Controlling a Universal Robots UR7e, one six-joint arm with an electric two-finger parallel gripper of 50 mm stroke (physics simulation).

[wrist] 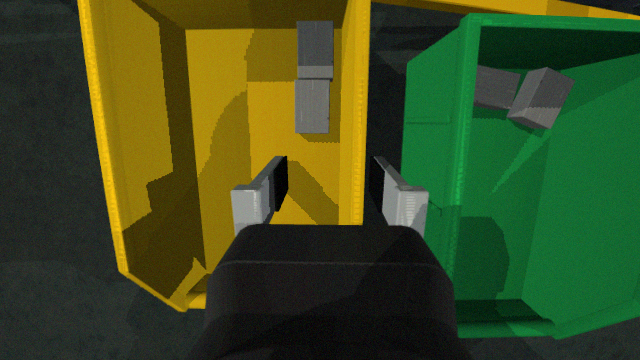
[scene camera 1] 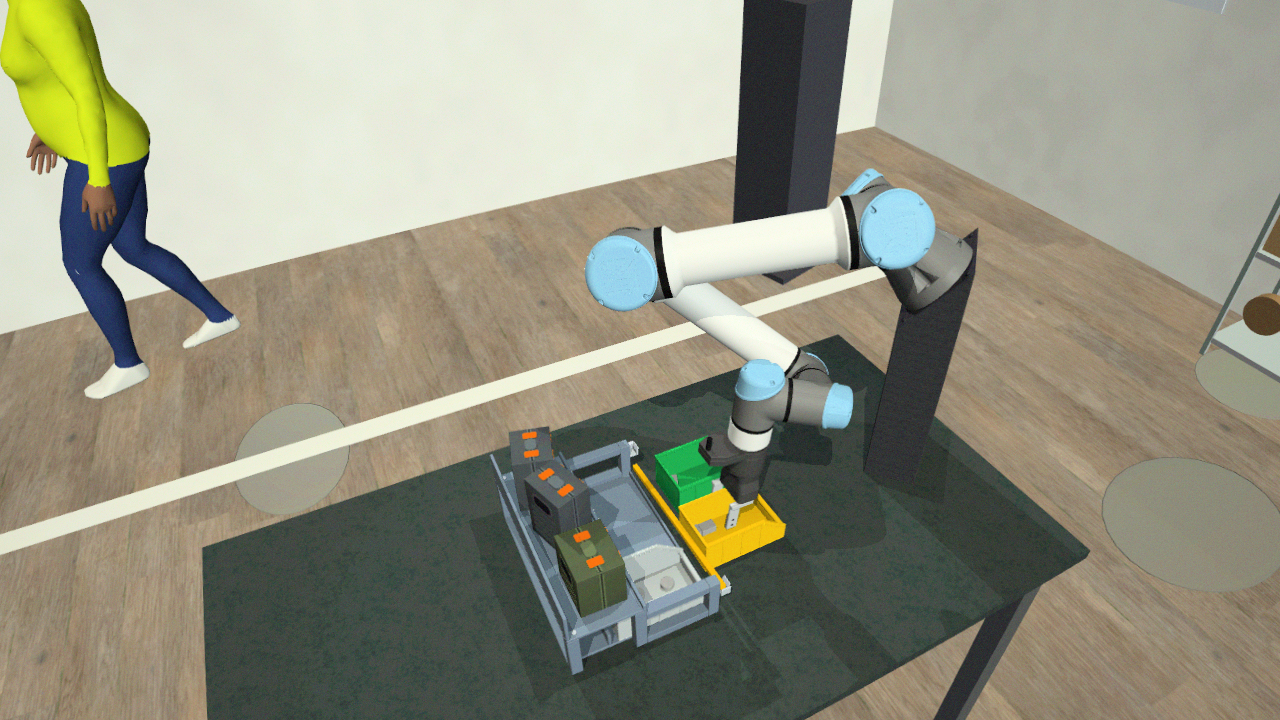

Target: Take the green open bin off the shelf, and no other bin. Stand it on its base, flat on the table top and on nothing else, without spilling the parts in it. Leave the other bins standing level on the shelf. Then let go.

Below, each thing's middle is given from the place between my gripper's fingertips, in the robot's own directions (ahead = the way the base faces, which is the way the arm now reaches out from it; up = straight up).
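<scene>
Yellow bin (scene camera 1: 757, 525): my hand is 40 mm to the right of it, 10 mm short of it and 20 mm below it. Counted from my hand, the grey bin (scene camera 1: 647, 567) is 220 mm ahead, 40 mm to the left and 30 mm above; the yellow bar (scene camera 1: 708, 567) is 90 mm ahead, 40 mm to the right and 20 mm above; the green open bin (scene camera 1: 694, 475) is 90 mm to the right, 40 mm behind and 20 mm above.
</scene>
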